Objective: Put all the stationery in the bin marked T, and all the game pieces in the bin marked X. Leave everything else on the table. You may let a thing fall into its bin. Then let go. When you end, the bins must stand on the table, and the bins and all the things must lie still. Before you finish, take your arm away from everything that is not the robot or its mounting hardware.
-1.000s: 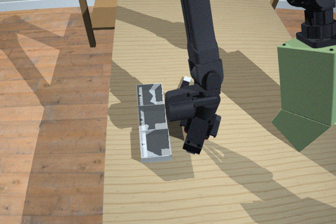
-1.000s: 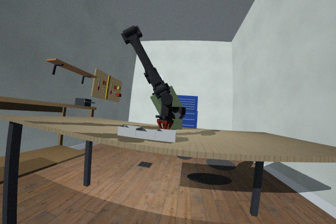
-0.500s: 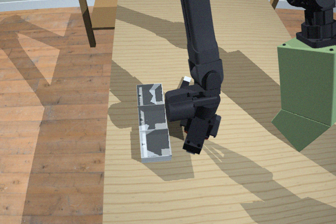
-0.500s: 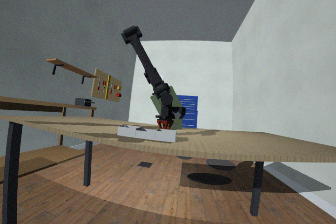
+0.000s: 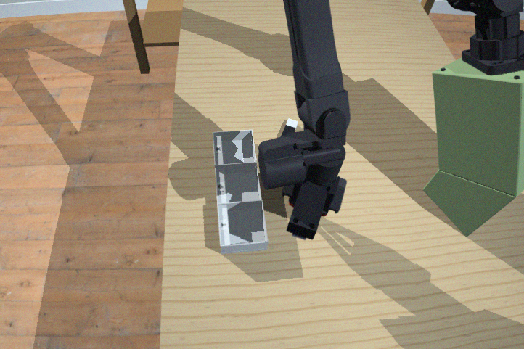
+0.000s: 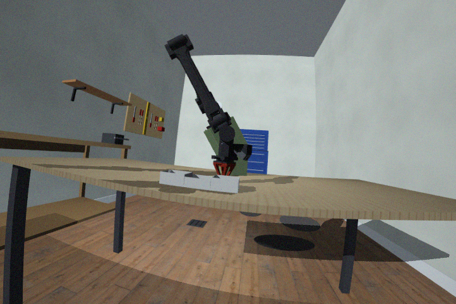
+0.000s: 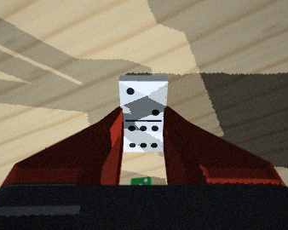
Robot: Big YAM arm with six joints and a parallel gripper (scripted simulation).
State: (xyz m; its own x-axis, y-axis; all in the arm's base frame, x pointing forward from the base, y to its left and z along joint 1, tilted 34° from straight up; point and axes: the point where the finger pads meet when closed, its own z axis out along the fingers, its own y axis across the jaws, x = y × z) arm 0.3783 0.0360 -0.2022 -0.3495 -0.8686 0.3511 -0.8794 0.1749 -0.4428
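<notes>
Right now the hex nut is 50 mm to the right of my hand, 20 mm ahead of it and 10 mm below it. Also, from my hand: flat blue block (120 mm to the right, 40 mm ahead, 10 mm below); then white domino (right at my hand); then green die (70 mm to the right, 30 mm behind, 10 mm below).
</notes>
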